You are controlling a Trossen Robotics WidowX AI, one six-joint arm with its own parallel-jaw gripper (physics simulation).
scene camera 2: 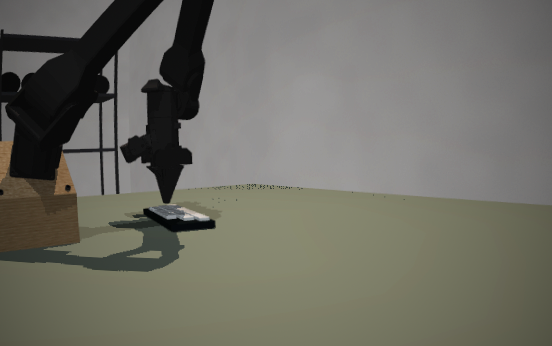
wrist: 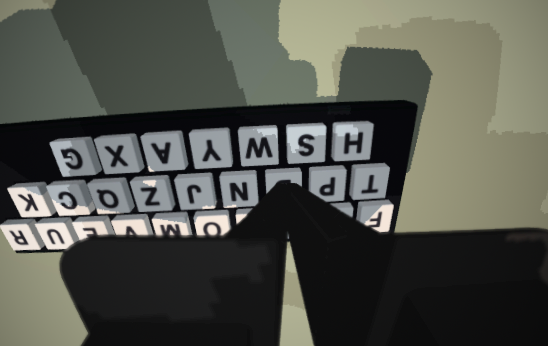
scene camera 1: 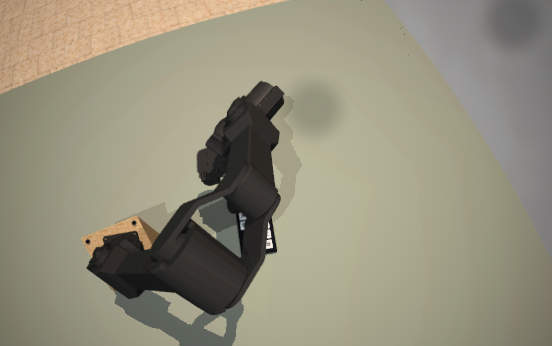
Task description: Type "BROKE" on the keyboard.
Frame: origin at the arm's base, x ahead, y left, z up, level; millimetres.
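Seen in the pictures: gripper, fingertip midpoint: point(scene camera 2: 166, 203) point(wrist: 285, 193); arm's base at its link origin: point(scene camera 2: 32, 163) point(scene camera 1: 124, 249).
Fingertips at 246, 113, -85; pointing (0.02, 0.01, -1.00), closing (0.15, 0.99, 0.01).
Offsets run from my fingertips to a thing's top centre, as dx, dy, dz.
The black keyboard {-2, -46, -9} point(scene camera 1: 270, 235) point(scene camera 2: 192, 226) point(wrist: 225, 118) lies flat, its light keys upside down in the wrist view. My gripper point(scene camera 2: 166, 201) point(wrist: 285, 193) is shut and empty, pointing down. Its tips are at the B key {+3, +0, -9} point(wrist: 283, 174) between N and P in the middle row, covering most of its letter; whether they touch it I cannot tell. The K key {-9, -123, -9} point(wrist: 30, 201) is at the left of that row. The R key {+10, -140, -9} point(wrist: 21, 237), E key {+14, -99, -9} point(wrist: 91, 230) and O key {+20, -38, -9} point(wrist: 212, 229) are in the row nearest the gripper, partly cut off from view by the fingers for E.
The arm's wooden base block point(scene camera 1: 112, 233) point(scene camera 2: 40, 220) stands left of the keyboard. A dark shelf rack point(scene camera 2: 117, 125) stands behind the arm by the wall. Arm shadows fall across the table and keyboard. The arm covers most of the keyboard in scene camera 1.
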